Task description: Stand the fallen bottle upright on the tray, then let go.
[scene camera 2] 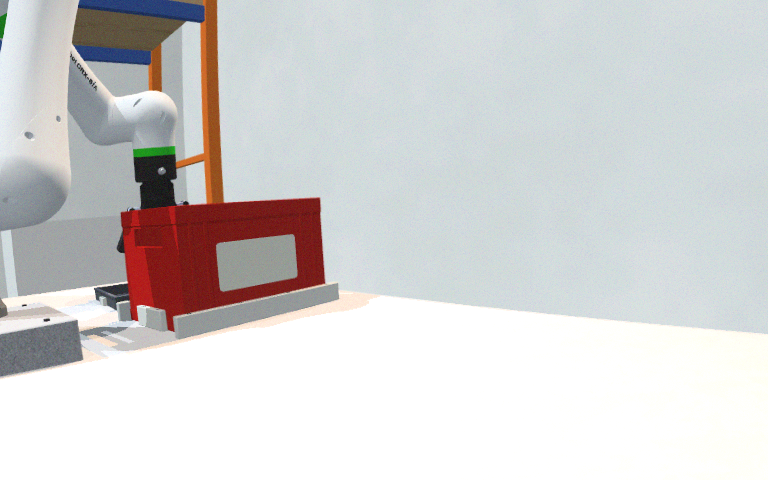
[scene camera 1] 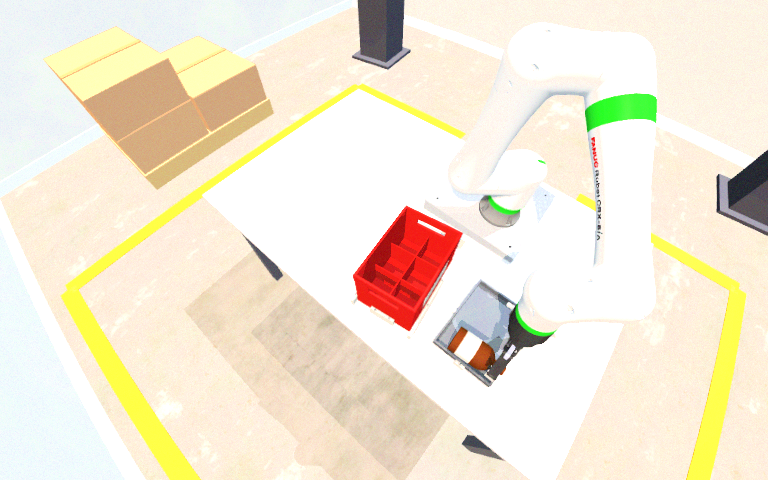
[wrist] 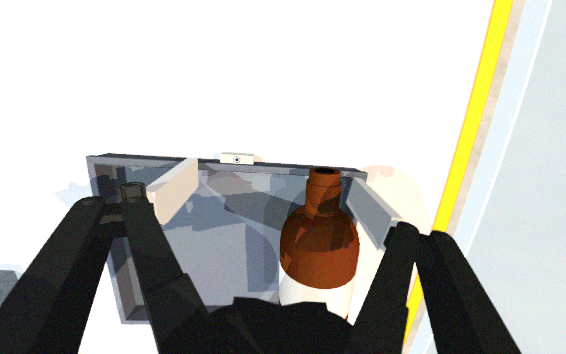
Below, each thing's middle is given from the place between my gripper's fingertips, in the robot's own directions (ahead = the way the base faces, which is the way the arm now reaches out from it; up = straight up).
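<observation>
My hand's 10 mm lower than the brown bottle [scene camera 1: 467,346], and it's 40 mm short of the bottle and 70 mm to the left of it.
</observation>
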